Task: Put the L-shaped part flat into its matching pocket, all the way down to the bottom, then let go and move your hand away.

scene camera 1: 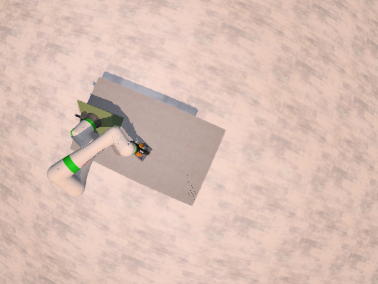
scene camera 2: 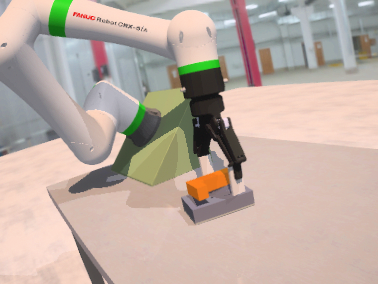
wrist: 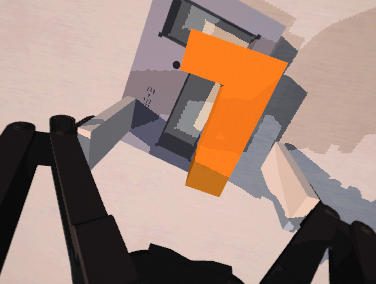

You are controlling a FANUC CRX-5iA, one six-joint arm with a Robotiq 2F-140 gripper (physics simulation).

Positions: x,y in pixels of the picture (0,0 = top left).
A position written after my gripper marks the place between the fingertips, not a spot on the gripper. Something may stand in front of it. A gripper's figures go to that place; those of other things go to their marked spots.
My gripper (scene camera 2: 223,187): 77 cm from the lens. An orange L-shaped part (scene camera 2: 198,188): 70 cm from the lens.
